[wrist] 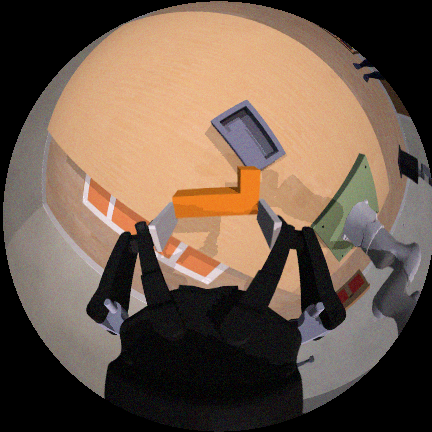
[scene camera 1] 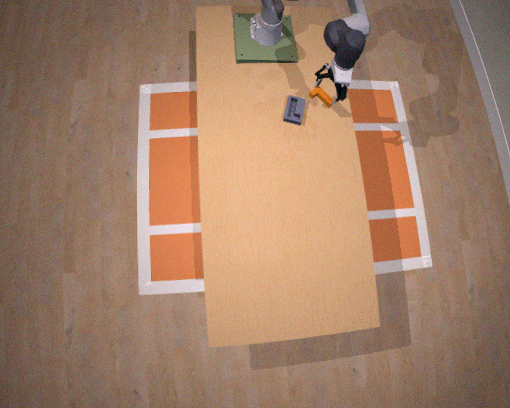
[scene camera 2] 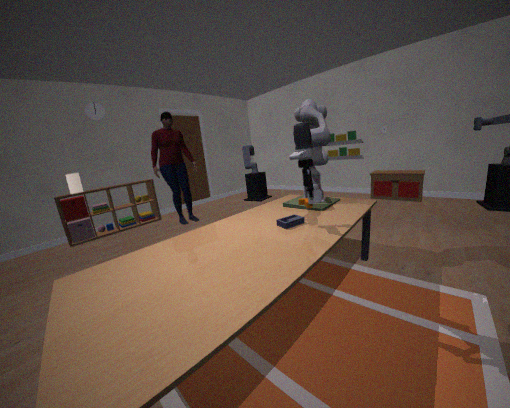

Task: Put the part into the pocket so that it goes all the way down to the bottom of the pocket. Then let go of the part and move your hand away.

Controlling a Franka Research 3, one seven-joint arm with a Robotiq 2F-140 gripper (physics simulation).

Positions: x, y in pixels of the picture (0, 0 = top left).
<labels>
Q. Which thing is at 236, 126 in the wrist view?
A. A pocket block.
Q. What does my gripper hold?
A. An orange L-shaped part.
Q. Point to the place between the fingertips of my gripper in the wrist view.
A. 215, 210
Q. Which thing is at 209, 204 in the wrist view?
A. An orange L-shaped part.
</labels>
